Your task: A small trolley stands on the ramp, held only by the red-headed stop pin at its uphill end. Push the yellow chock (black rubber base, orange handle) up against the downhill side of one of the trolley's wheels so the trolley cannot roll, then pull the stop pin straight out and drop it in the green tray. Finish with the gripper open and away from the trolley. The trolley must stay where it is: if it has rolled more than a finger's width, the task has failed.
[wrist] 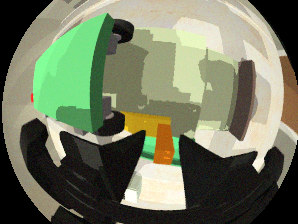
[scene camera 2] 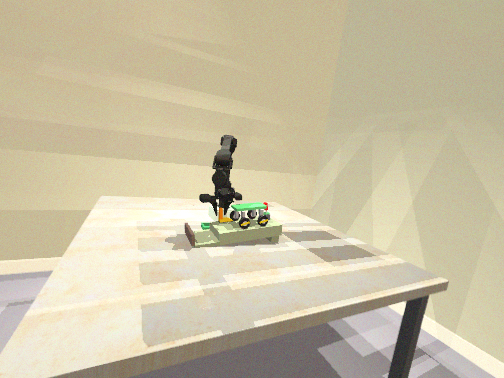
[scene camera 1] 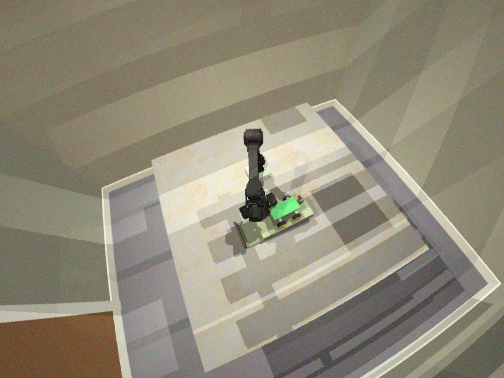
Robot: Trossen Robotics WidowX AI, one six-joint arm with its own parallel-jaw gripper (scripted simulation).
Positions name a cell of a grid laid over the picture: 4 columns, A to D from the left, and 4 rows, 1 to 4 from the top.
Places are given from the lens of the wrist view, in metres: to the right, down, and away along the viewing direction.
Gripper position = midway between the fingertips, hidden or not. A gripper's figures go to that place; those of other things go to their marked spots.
my gripper (wrist: C3): 0.01, 0.03, 0.10
trolley (wrist: A2): -0.05, -0.02, 0.04
yellow chock (wrist: C3): 0.01, 0.02, 0.12
The marked spots on the trolley and the yellow chock are 0.10 m apart.
